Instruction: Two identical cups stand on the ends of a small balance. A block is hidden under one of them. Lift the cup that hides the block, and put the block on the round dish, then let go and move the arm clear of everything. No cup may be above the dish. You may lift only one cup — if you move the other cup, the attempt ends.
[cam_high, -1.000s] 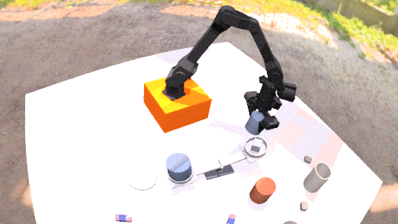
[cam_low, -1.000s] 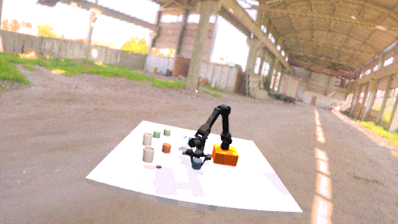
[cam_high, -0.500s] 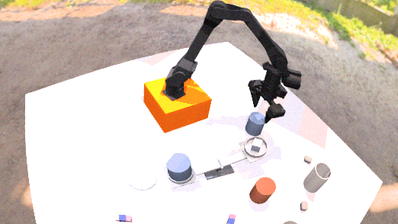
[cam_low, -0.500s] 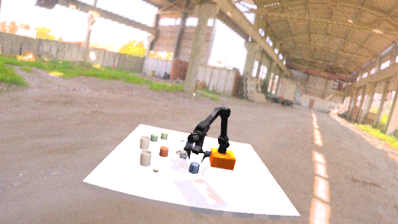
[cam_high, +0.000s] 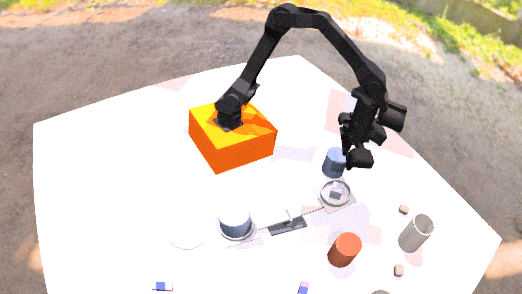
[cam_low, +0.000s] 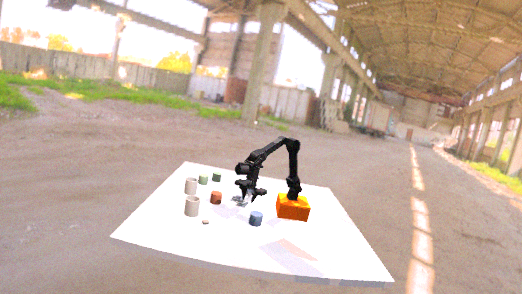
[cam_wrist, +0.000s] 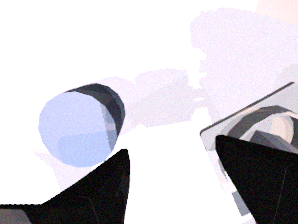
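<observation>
Right now my gripper tip is 140 mm past the round white dish, 420 mm to the left of it and 100 mm above it. Also, from my gripper tip: red-brown cylinder (150 mm ahead, 160 mm to the right, 70 mm below).
</observation>
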